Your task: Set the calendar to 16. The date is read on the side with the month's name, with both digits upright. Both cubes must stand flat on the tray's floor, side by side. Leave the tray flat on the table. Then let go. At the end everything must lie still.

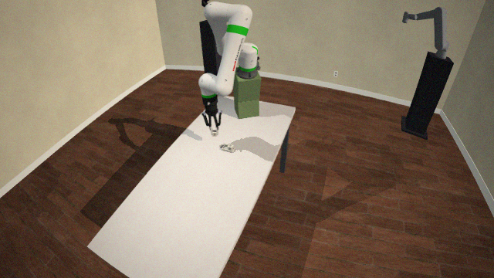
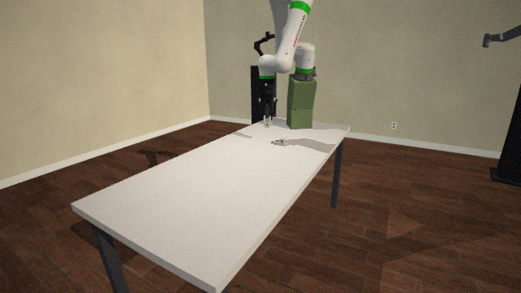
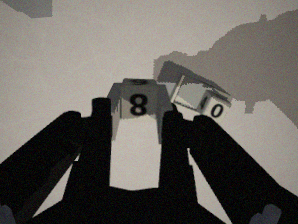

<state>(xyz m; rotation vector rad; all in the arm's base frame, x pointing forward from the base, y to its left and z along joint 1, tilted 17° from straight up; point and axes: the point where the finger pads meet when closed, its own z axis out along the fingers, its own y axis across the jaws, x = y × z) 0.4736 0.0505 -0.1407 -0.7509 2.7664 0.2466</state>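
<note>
The white calendar tray lies 130 mm below my hand, 90 mm to the left of it and 20 mm behind it. Round my hand: cube: 30 mm below.
</note>
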